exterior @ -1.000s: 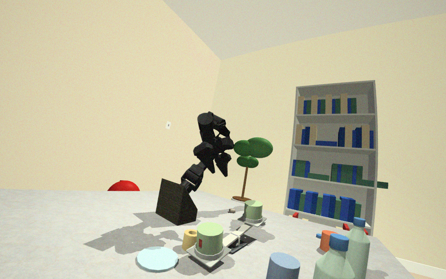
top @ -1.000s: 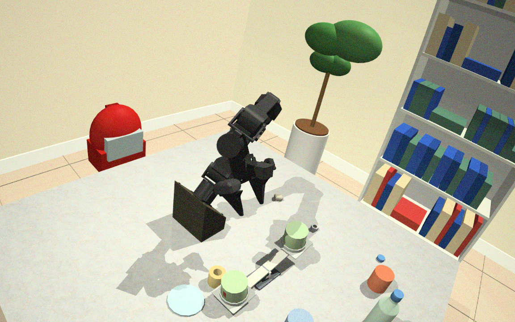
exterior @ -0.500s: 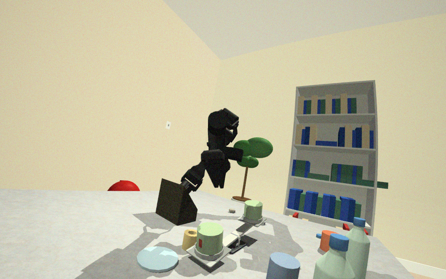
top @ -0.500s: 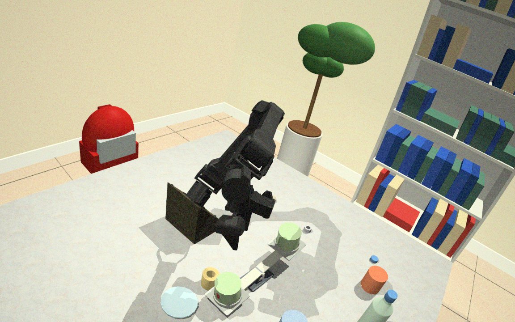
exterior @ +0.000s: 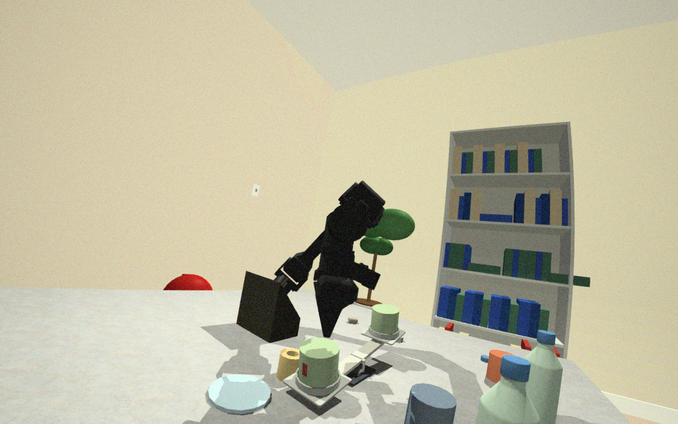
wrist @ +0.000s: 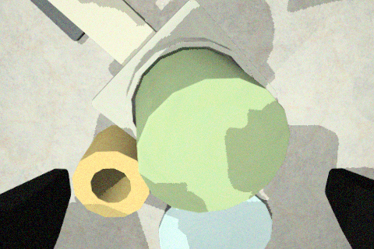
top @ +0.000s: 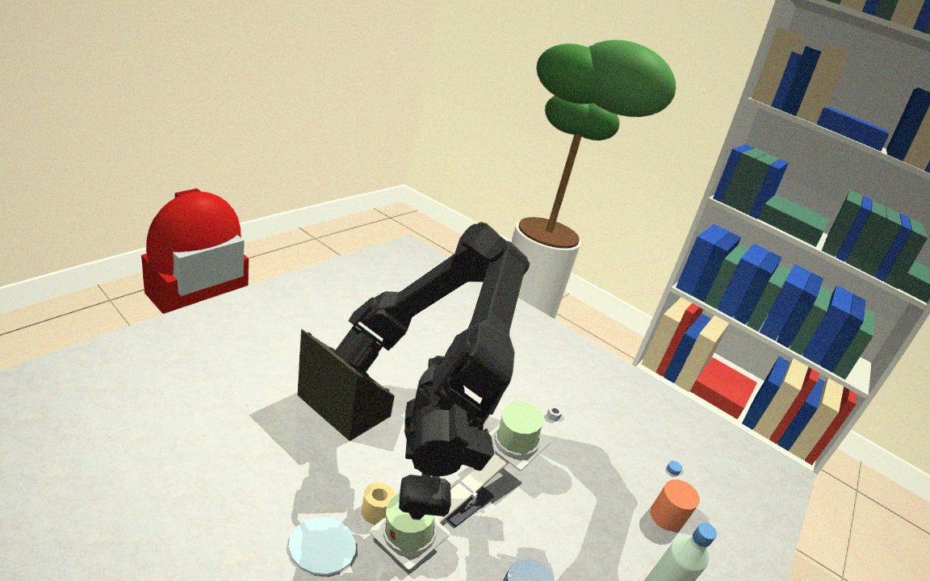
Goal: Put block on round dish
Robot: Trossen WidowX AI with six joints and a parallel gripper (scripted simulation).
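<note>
My gripper tip is now 80 mm above the block. From my gripper tip the other things lie so: small balance (130 mm to the left, 100 mm below); then yellow roll (70 mm behind, 100 mm below); then pale blue round dish (60 mm behind, 110 mm to the right, 120 mm below).
</note>
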